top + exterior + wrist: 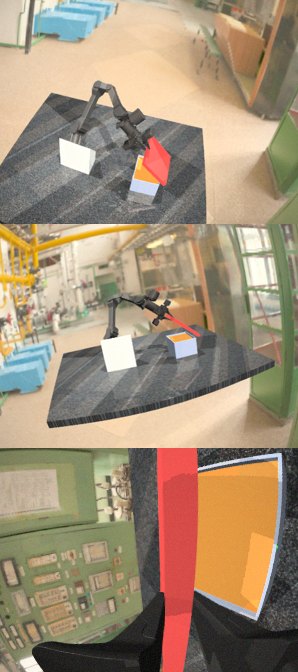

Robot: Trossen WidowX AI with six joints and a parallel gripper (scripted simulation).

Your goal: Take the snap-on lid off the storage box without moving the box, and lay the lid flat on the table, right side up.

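The red lid lies 60 mm ahead of my gripper tip, 10 mm to the right of it and 50 mm below it. Round my gripper tip: storage box: 30 mm ahead, 30 mm to the right, 180 mm below.
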